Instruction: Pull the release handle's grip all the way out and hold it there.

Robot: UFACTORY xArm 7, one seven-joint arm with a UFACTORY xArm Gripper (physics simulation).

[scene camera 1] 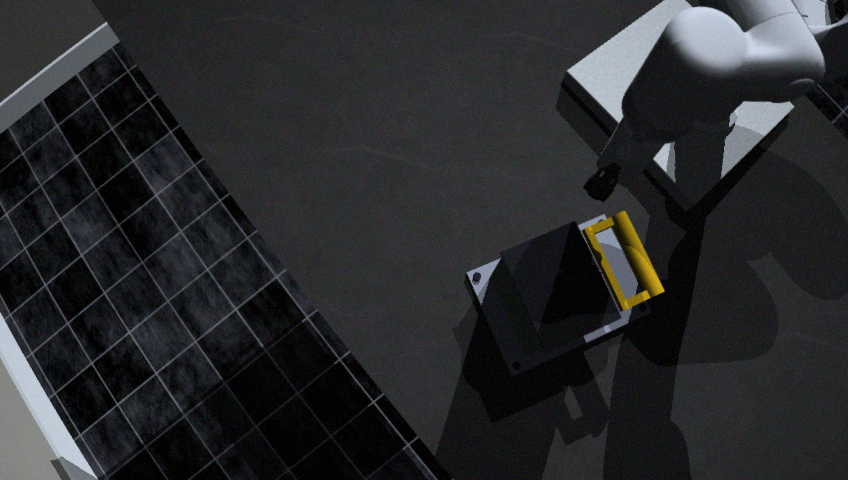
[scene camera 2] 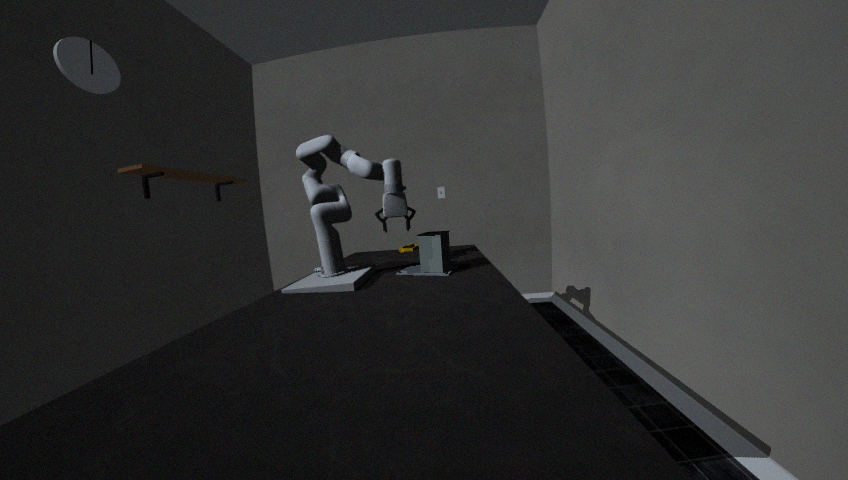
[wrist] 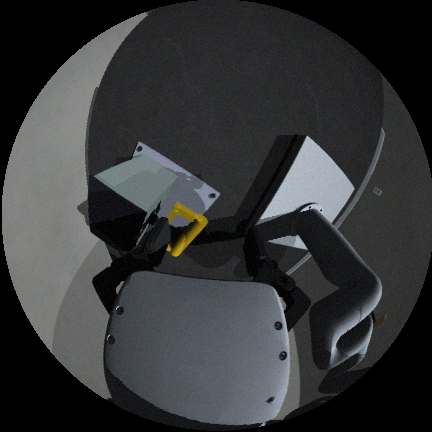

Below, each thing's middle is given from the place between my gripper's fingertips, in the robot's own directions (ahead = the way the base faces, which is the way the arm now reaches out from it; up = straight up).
Scene:
Now: hand 12 cm short of the bolted base plate (scene camera 1: 515,359), 6 cm to the right of it and 19 cm above it.

